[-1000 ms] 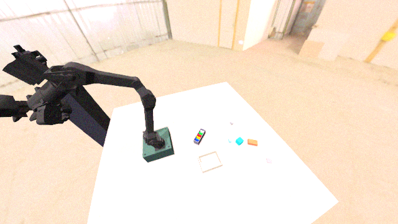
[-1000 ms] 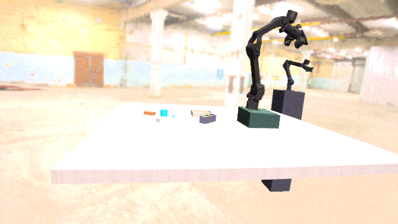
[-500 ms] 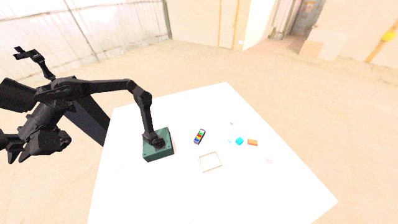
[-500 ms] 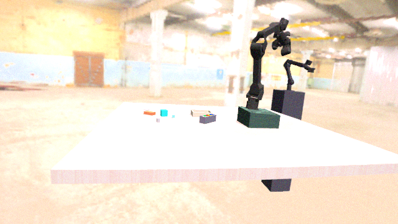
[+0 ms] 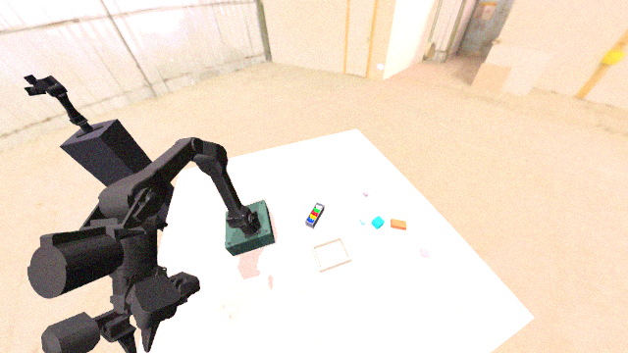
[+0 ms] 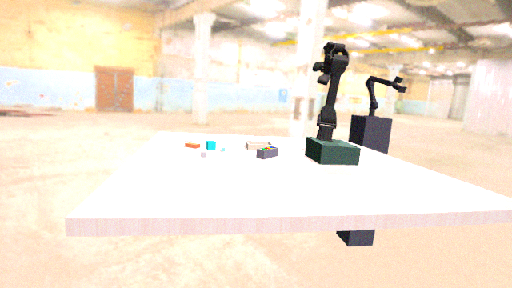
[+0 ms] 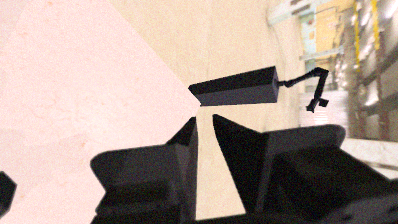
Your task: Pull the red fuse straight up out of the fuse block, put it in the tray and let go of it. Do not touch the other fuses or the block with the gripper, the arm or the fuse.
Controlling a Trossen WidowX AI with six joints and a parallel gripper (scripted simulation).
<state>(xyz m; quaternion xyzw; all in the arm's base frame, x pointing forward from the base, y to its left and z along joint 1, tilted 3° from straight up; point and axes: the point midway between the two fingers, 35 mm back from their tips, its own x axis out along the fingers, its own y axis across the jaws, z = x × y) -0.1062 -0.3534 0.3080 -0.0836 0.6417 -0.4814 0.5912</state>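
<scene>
Right now my gripper tip is 41 cm short of the tray, 20 cm to the right of it and 38 cm above it. Also, from my gripper tip: orange block (75 cm ahead, 22 cm to the left, 37 cm below); then cyan cube (66 cm ahead, 26 cm to the left, 36 cm below).
</scene>
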